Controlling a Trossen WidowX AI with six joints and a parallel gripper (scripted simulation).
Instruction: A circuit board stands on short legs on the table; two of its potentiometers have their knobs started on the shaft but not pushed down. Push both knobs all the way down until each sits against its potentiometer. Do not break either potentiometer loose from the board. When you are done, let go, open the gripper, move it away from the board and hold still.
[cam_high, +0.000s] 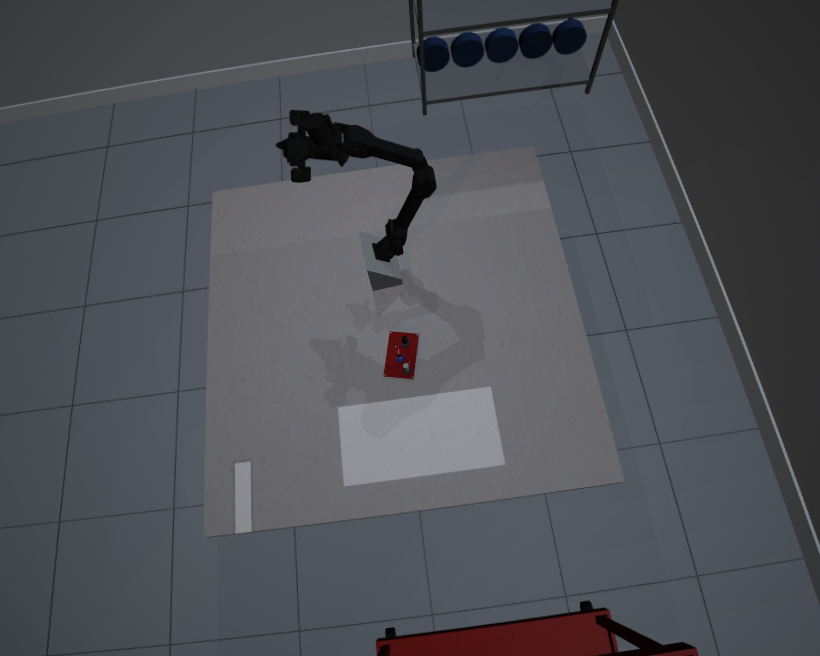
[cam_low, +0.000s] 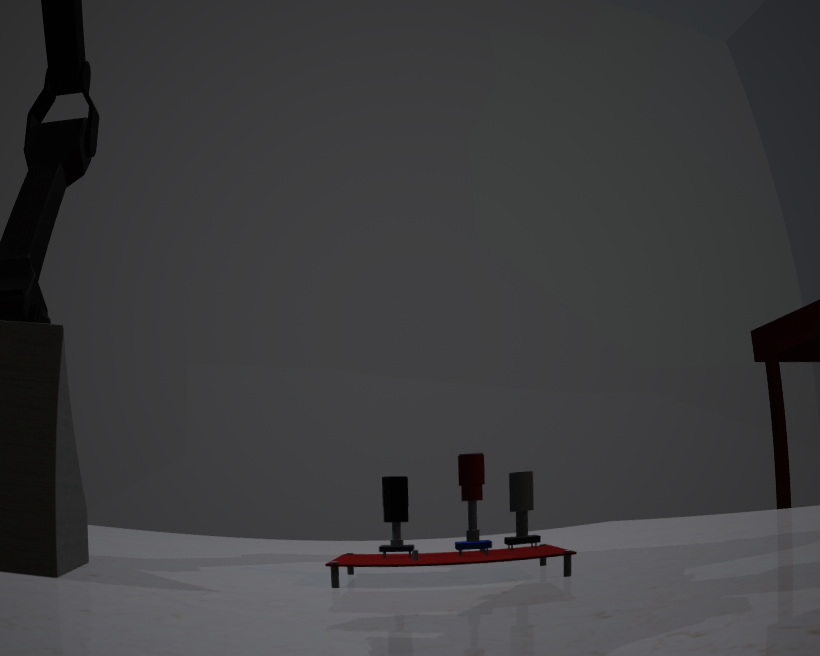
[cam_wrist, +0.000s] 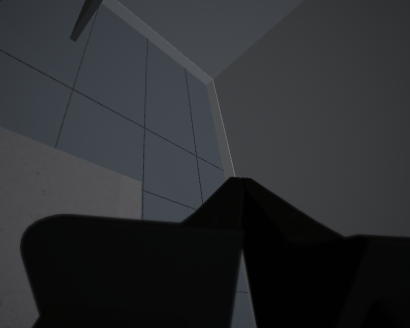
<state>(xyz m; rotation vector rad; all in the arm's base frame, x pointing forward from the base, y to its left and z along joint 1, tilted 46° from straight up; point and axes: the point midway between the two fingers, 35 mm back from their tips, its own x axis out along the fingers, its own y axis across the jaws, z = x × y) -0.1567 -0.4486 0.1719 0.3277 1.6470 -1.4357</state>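
The black knob lies 48 cm ahead of my gripper tip, 21 cm to the left of it and 48 cm below it. Also, from my gripper tip: red knob: 52 cm ahead, 18 cm to the left, 46 cm below.
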